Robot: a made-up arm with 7 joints. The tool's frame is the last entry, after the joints.
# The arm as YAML. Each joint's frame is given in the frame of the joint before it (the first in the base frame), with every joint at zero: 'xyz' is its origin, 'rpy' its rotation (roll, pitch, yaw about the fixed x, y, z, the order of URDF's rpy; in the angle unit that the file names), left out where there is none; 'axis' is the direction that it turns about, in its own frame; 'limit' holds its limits. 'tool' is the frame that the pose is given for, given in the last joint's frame.
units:
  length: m
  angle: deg
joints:
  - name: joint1
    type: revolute
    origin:
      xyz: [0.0, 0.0, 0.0]
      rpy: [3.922, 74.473, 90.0]
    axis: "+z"
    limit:
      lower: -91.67
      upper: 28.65
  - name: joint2
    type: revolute
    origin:
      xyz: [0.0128, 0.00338, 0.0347]
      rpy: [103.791, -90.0, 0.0]
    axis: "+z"
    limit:
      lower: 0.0
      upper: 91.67
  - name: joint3
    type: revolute
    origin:
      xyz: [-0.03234, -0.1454, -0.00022]
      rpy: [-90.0, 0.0, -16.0]
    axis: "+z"
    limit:
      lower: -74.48
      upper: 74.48
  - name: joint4
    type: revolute
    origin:
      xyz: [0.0, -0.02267, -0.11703]
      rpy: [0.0, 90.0, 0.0]
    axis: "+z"
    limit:
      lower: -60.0
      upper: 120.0
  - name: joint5
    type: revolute
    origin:
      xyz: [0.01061, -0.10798, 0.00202]
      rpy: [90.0, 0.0, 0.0]
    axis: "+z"
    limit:
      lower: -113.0
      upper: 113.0
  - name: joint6
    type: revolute
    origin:
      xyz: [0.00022, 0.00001, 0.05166]
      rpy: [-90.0, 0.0, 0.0]
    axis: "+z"
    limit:
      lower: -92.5
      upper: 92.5
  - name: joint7
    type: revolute
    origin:
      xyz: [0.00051, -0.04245, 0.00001]
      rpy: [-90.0, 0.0, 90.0]
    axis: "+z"
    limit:
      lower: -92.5
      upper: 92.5
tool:
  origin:
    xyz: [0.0, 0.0, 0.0]
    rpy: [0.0, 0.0, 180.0]
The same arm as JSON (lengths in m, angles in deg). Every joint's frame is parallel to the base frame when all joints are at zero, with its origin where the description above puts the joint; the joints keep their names.
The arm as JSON. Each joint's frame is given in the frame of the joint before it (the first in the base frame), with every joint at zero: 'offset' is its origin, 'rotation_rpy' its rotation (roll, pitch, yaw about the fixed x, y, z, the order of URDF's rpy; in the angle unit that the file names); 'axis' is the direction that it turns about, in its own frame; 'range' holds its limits. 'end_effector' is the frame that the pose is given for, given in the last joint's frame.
{"length_unit": "m", "angle_unit": "deg", "chain": [{"id": "joint1", "offset": [0.0, 0.0, 0.0], "rotation_rpy": [0.0, 0.0, 0.0], "axis": [0.068403, 0.961235, 0.26711], "range": [-91.67, 28.65]}, {"id": "joint2", "offset": [-0.001, 0.037, -0.003], "rotation_rpy": [0.0, 0.0, 0.0], "axis": [0.968889, -0.0002, -0.247497], "range": [0.0, 91.67]}, {"id": "joint3", "offset": [-0.037, 0.009, -0.144], "rotation_rpy": [0.0, 0.0, 0.0], "axis": [0.247497, 0.0, 0.968889], "range": [-74.48, 74.48]}, {"id": "joint4", "offset": [-0.007, 0.0, -0.119], "rotation_rpy": [0.0, 0.0, 0.0], "axis": [0.0002, 1.0, 0.0], "range": [-60.0, 120.0]}, {"id": "joint5", "offset": [0.102, 0.002, -0.037], "rotation_rpy": [0.0, 0.0, 0.0], "axis": [0.968889, -0.0002, -0.247497], "range": [-113.0, 113.0]}, {"id": "joint6", "offset": [0.05, 0.0, -0.013], "rotation_rpy": [0.0, 0.0, 0.0], "axis": [0.0002, 1.0, 0.0], "range": [-92.5, 92.5]}, {"id": "joint7", "offset": [0.041, 0.0, -0.011], "rotation_rpy": [0.0, 0.0, 0.0], "axis": [0.247497, 0.0, 0.968889], "range": [-92.5, 92.5]}], "end_effector": {"offset": [0.0, 0.0, 0.0], "rotation_rpy": [0.0, 14.33, -0.01]}}
